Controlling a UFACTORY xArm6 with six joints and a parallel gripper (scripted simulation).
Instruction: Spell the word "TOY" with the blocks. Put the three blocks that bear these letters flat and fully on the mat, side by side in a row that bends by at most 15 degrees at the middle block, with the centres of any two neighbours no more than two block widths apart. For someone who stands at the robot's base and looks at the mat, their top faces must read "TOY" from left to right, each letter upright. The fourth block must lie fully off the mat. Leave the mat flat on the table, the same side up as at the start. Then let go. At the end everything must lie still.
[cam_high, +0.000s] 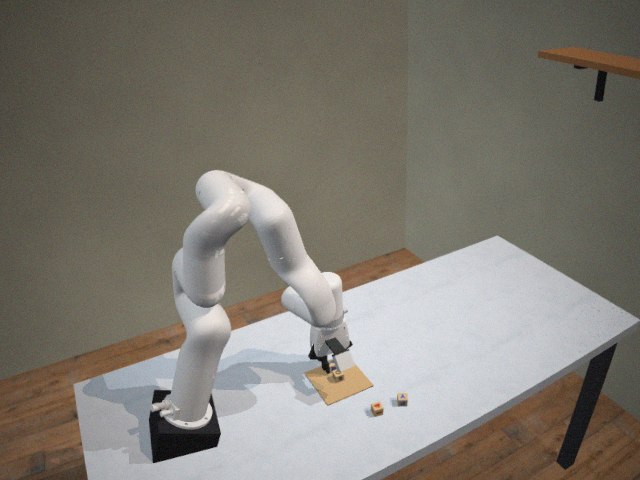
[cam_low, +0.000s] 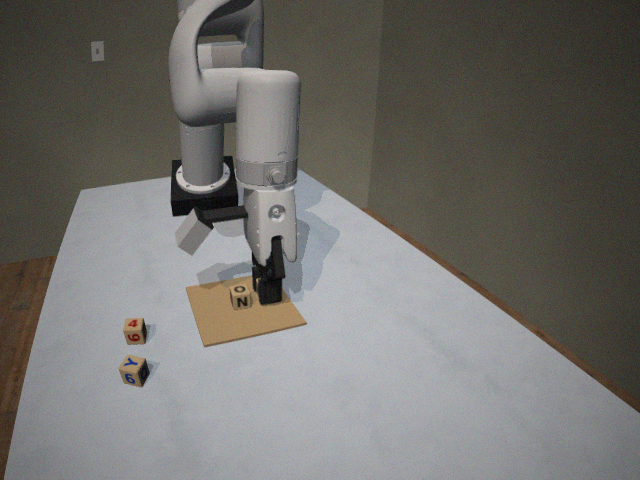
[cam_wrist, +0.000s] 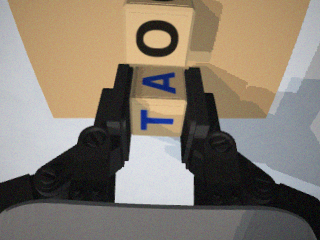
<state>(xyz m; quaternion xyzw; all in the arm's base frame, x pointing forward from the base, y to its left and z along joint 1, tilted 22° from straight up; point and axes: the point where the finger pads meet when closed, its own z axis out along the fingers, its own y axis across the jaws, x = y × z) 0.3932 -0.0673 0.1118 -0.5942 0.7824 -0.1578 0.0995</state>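
The tan mat lies 1 cm behind my hand, 4 cm to the right of it and 3 cm below it. The rest, counted from my hand: Y block: 5 cm ahead, 22 cm to the right, 2 cm below.
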